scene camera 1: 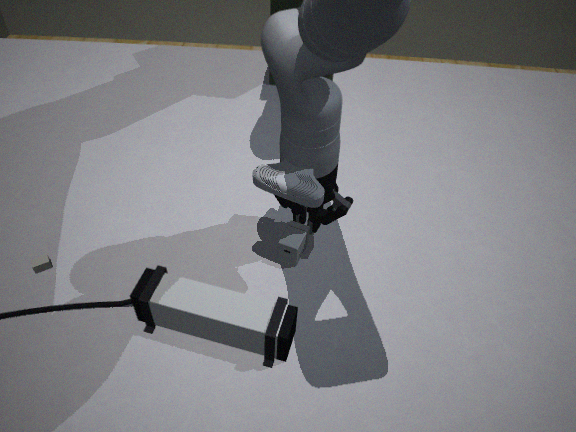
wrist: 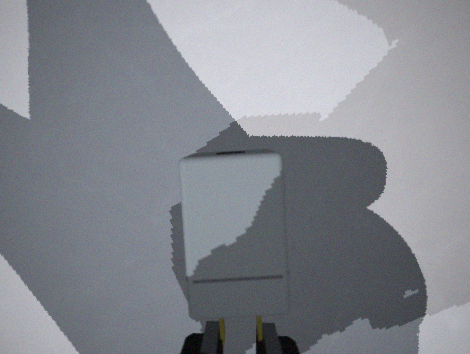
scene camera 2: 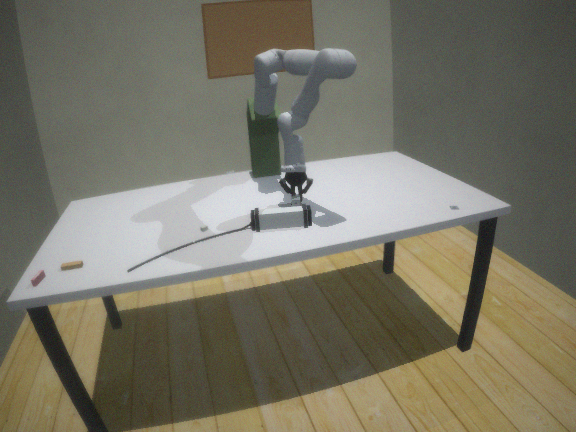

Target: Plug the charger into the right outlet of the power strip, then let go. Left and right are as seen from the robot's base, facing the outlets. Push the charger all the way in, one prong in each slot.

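Frame: origin at the arm's base, x ahead, y left, z up, level; centimetres.
Where they show: gripper, between the fingertips: [scene camera 1: 306, 227] [wrist: 239, 347]; arm's base, origin of its link: [scene camera 2: 264, 107].
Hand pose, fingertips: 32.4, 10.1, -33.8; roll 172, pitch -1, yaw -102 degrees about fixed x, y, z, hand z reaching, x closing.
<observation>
Each offset is from my fingertips to the top centre of the thing, as dx, dy, dz.
The grey-white charger @(+4.4, -0.7, +4.0) [scene camera 1: 295, 245] [scene camera 2: 291, 203] [wrist: 232, 215] lies on the table behind the power strip in scene camera 1. Its two brass prongs point toward my gripper in the wrist view. My gripper [scene camera 1: 306, 223] [scene camera 2: 297, 196] [wrist: 240, 332] points down at the charger's prong end, its fingers nearly together. In the wrist view they stand against the outer sides of the prongs, shut on them, with the body outside the fingers. The white power strip @(+20.1, -7.0, +6.0) [scene camera 1: 210, 305] [scene camera 2: 282, 218] with black end brackets lies nearer the scene cameras. Its outlet slots do not show.
A black cable [scene camera 1: 65, 306] [scene camera 2: 190, 243] runs from the strip's left end. A small beige block @(+18.7, -33.8, +1.4) [scene camera 1: 42, 264] [scene camera 2: 203, 228] lies near it. An orange block @(+39.9, -76.4, +1.4) [scene camera 2: 72, 265] and a pink block @(+47.9, -85.3, +2.2) [scene camera 2: 38, 278] lie far left, a small grey piece @(+18.1, +57.7, +0.2) [scene camera 2: 454, 207] far right.
</observation>
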